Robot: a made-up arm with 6 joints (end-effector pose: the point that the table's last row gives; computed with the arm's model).
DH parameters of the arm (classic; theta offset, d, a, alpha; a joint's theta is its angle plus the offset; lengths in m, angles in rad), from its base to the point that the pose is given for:
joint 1: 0 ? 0 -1.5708
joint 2: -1.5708 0 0.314 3.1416
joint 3: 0 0 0 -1.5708
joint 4: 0 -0.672 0 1.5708
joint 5: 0 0.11 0 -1.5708
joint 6: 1.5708 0 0 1.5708
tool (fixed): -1.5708 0 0 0
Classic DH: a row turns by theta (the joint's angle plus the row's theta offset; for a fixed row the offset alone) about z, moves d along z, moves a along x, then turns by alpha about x.
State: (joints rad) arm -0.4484 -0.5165 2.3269 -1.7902 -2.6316 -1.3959
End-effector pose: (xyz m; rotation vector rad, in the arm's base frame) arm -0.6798 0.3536 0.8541 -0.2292 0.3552 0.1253
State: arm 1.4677 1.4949 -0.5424 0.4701 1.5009 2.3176
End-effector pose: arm 0.1032 0.0450 -0.3178 -1.6450 -1.9079 1.5542
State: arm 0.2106 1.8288 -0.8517 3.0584 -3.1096 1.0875
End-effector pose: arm -0.3106 0.0457 -0.1063 1.9738 -0.0779 0.5580
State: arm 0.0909 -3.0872 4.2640 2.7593 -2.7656 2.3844
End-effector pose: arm 0.2604 0.1262 0.5761 -0.0900 2.3410 -0.4951
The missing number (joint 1, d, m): 0.281
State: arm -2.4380 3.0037 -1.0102 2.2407 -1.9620 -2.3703
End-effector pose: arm 0.3911 0.2423 0.4292 1.3103 2.0987 -0.4639
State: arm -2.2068 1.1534 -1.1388 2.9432 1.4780 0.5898
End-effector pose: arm 0.1702 0.0490 -0.1106 -0.1891 -0.7169 0.5293
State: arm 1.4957 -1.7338 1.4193 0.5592 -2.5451 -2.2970
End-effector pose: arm 0.0194 -0.9854 0.1640 -2.4928 -1.5246 -0.7888
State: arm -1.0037 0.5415 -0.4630 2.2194 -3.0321 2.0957
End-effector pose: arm 0.3764 -0.4673 0.0300 -0.8670 -1.9366 -0.5303
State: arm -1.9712 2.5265 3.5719 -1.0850 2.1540 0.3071
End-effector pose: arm -0.2821 -0.5347 0.5571 1.1331 2.1378 0.6770
